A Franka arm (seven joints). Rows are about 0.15 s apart.
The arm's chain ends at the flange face. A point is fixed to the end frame.
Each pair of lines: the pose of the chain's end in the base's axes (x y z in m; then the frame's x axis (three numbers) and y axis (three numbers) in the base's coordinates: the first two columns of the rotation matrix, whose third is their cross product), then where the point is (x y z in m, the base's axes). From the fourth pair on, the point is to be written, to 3 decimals.
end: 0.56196 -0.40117 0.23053 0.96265 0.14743 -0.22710 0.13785 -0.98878 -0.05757
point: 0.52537 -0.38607 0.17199
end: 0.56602 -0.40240 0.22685 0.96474 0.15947 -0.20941 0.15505 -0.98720 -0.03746
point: 0.53044 -0.38891 0.16730
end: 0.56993 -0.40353 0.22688 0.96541 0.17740 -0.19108 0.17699 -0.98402 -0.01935
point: 0.53538 -0.39169 0.16639
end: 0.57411 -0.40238 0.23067 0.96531 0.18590 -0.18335 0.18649 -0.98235 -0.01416
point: 0.540 -0.391 0.170
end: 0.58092 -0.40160 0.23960 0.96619 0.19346 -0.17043 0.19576 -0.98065 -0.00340
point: 0.548 -0.391 0.178
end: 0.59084 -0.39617 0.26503 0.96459 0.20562 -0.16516 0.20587 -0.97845 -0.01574
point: 0.558 -0.385 0.204
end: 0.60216 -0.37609 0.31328 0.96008 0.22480 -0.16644 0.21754 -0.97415 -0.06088
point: 0.568 -0.363 0.253
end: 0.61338 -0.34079 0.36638 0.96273 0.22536 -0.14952 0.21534 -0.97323 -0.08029
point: 0.580 -0.326 0.306
